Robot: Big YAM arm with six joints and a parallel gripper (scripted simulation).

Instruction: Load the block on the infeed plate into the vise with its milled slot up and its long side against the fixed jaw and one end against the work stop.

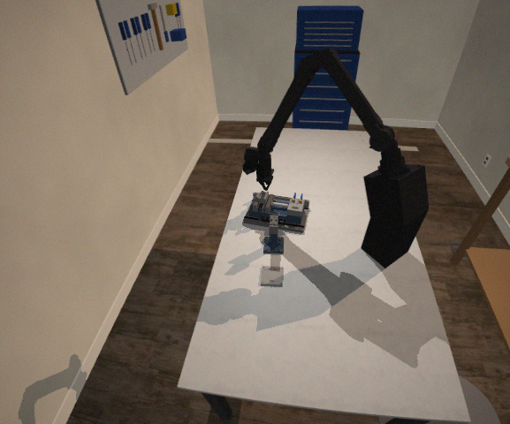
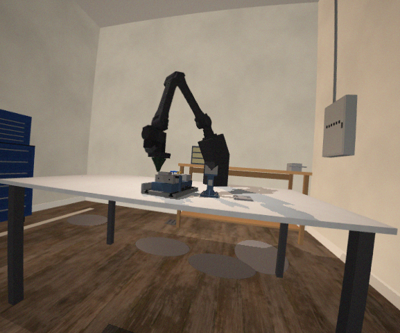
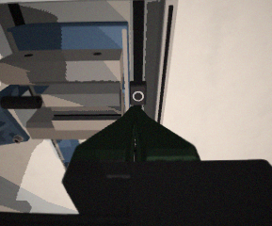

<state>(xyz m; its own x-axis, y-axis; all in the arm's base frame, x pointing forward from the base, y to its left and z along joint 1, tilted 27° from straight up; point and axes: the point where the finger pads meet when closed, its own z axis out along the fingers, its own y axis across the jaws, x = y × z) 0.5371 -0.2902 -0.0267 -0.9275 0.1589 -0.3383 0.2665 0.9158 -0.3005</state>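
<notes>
Now: the part 4 cm to the left of my hand, 1 cm below it and 1 cm ahead of it. Round my hand: moving jaw 7 cm to the left, 4 cm below, 2 cm behind; fixed jaw 5 cm to the left, 5 cm ahead, 4 cm below; work stop rod 10 cm to the left, 3 cm below, 3 cm ahead.
</notes>
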